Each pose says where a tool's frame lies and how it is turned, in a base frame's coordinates. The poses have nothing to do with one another.
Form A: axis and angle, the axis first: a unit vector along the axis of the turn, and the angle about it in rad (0 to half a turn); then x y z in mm.
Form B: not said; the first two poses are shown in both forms.
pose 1, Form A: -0.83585 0.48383 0.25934 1.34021 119 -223 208
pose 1, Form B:
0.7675 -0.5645 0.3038 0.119
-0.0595 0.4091 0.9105 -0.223
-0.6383 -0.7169 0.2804 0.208
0 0 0 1

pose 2, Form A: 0.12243 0.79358 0.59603 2.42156 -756 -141 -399
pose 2, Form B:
-0.7255 -0.2228 0.6511 -0.756
0.5632 0.3514 0.7479 -0.141
-0.3955 0.9093 -0.1295 -0.399
0 0 0 1

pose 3, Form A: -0.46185 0.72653 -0.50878 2.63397 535 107 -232
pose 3, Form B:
-0.4742 -0.3815 0.7935 0.535
-0.8761 0.1152 -0.4682 0.107
0.0872 -0.9172 -0.3888 -0.232
0 0 0 1

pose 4, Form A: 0.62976 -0.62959 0.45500 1.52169 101 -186 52
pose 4, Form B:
0.4262 -0.8315 -0.3564 0.101
0.0774 0.4260 -0.9014 -0.186
0.9013 0.3566 0.2459 0.052
0 0 0 1

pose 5, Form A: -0.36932 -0.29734 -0.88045 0.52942 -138 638 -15
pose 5, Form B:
0.8818 0.4597 -0.1057 -0.138
-0.4296 0.8752 0.2224 0.638
0.1947 -0.1507 0.9692 -0.015
0 0 0 1

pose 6, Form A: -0.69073 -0.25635 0.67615 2.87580 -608 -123 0
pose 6, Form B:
-0.0274 0.1703 -0.9850 -0.608
0.5255 -0.8358 -0.1591 -0.123
-0.8503 -0.5220 -0.0666 0.000
0 0 0 1

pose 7, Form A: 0.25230 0.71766 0.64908 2.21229 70 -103 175
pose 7, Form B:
-0.4966 -0.2306 0.8368 0.070
0.8095 0.2248 0.5424 -0.103
-0.3132 0.9467 0.0750 0.175
0 0 0 1

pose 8, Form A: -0.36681 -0.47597 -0.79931 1.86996 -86 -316 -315
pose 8, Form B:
-0.1205 0.9899 -0.0752 -0.086
-0.5378 -0.0014 0.8431 -0.316
0.8344 0.1421 0.5325 -0.315
0 0 0 1

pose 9, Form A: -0.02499 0.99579 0.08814 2.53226 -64 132 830
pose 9, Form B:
-0.8189 -0.0957 0.5659 -0.064
0.0052 0.9847 0.1740 0.132
-0.5739 0.1454 -0.8059 0.830
0 0 0 1

